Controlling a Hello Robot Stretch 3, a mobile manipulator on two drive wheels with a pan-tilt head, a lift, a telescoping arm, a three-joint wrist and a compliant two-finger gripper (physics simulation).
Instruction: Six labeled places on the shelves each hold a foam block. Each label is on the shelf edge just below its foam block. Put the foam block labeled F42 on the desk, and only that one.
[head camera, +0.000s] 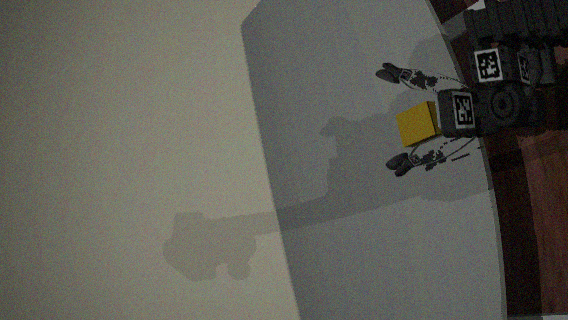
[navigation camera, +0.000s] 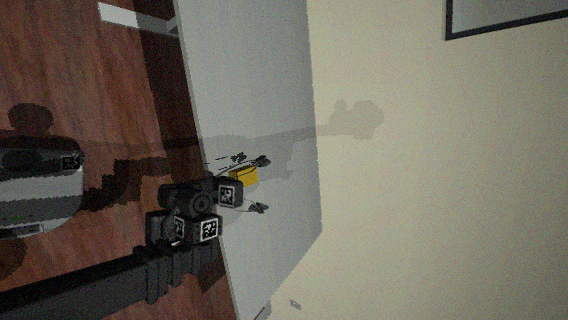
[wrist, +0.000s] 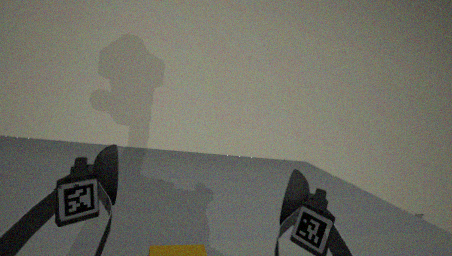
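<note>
A yellow foam block (head camera: 417, 124) (navigation camera: 245, 176) (wrist: 178, 251) rests on the grey desk (head camera: 400, 250) (navigation camera: 240, 65) (wrist: 265, 175). In the wrist view, part of it shows at the bottom edge. My gripper (head camera: 394, 119) (navigation camera: 260, 184) (wrist: 204, 177) is open and empty, its fingers spread wide. It is over the desk, with its fingertips reaching past the block, and its palm overlaps the block's near side in the head view. The fingers appear to stand higher than the block and do not grip it. The shelves and the label F42 do not show.
A pale wall (head camera: 125, 125) (navigation camera: 425, 200) (wrist: 300, 75) stands behind the desk. Shadows of the robot fall on desk and wall. A dark-framed panel (navigation camera: 449, 20) hangs on the wall. The robot's base (navigation camera: 45, 185) stands on the reddish wooden floor (navigation camera: 65, 80), beside the extended arm (navigation camera: 90, 280).
</note>
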